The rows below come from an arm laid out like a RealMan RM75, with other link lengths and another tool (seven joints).
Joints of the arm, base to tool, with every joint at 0 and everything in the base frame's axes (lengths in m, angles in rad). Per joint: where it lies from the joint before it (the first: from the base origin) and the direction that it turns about. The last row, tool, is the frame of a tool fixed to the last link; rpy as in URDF.
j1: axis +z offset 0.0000 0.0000 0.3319
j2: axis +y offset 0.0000 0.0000 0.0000
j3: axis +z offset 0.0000 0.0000 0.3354
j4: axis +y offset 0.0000 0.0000 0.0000
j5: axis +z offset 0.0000 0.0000 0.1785
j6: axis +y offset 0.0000 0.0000 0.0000
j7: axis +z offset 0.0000 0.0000 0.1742
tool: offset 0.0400 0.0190 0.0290 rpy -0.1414 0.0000 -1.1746
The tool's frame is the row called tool.
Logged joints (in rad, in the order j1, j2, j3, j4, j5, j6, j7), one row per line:
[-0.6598, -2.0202, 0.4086, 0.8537, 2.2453, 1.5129, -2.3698]
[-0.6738, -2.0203, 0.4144, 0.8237, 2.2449, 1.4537, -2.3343]
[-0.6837, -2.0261, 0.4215, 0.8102, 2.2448, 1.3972, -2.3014]
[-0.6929, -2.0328, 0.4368, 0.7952, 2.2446, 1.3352, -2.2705]
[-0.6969, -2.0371, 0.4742, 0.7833, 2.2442, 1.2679, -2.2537]
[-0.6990, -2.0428, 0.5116, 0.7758, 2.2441, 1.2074, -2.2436]
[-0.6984, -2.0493, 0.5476, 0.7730, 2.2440, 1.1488, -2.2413]
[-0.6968, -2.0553, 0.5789, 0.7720, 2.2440, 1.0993, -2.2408]
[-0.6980, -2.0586, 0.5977, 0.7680, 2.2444, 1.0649, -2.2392]
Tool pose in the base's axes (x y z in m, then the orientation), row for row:
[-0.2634, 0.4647, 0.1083, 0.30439, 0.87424, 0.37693, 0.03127]
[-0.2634, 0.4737, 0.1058, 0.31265, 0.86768, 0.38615, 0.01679]
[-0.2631, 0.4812, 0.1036, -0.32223, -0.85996, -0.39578, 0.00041]
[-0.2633, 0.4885, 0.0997, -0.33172, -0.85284, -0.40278, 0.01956]
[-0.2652, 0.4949, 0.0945, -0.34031, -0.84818, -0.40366, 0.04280]
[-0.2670, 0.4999, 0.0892, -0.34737, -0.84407, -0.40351, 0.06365]
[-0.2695, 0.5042, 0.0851, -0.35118, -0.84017, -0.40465, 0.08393]
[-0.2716, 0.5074, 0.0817, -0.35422, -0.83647, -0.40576, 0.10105]
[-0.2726, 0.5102, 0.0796, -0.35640, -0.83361, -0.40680, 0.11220]
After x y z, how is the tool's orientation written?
As a quaternion, x y z w.
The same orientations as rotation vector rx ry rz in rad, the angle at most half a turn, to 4 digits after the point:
[0.9377, 2.6931, 1.1611]
[0.9719, 2.6971, 1.2003]
[-1.0120, -2.7009, -1.2431]
[-1.0294, -2.6464, -1.2499]
[-1.0409, -2.5944, -1.2347]
[-1.0492, -2.5494, -1.2187]
[-1.0479, -2.5071, -1.2075]
[-1.0465, -2.4712, -1.1987]
[-1.0461, -2.4469, -1.1941]

